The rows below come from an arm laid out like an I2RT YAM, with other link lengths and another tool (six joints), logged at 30 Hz.
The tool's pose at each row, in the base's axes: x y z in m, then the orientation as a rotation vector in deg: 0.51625, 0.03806, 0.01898, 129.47, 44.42, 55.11; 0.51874, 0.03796, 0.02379, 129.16, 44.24, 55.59; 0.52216, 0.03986, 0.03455, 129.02, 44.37, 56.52; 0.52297, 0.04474, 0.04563, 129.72, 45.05, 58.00; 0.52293, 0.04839, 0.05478, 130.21, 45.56, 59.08; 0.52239, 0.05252, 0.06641, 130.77, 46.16, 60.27; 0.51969, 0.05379, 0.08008, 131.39, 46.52, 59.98; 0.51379, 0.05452, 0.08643, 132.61, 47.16, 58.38; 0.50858, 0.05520, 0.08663, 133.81, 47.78, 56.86; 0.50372, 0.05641, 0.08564, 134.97, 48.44, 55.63; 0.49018, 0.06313, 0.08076, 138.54, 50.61, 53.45; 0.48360, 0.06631, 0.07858, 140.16, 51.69, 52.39
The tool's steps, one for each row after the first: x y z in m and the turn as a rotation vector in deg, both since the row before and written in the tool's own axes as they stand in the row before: 0.00349, 0.00404, -0.00089, -0.32, 0.31, 0.10; 0.00807, 0.00700, -0.00411, -0.01, 0.71, 0.16; 0.00887, 0.00444, -0.00698, 0.97, 1.20, 0.45; 0.00683, 0.00357, -0.00614, 0.71, 0.88, 0.32; 0.00820, 0.00460, -0.00801, 0.82, 0.97, 0.34; 0.00628, 0.00710, -0.01029, 0.65, -0.15, 0.03; 0.00054, 0.00170, -0.00851, 1.19, -1.05, -0.21; -0.00226, -0.00208, -0.00427, 1.19, -0.98, -0.17; -0.00233, -0.00316, -0.00326, 1.20, -0.75, -0.12; -0.00530, -0.01265, -0.00802, 3.86, -1.07, 0.03; -0.00262, -0.00622, -0.00355, 1.81, -0.49, -0.03
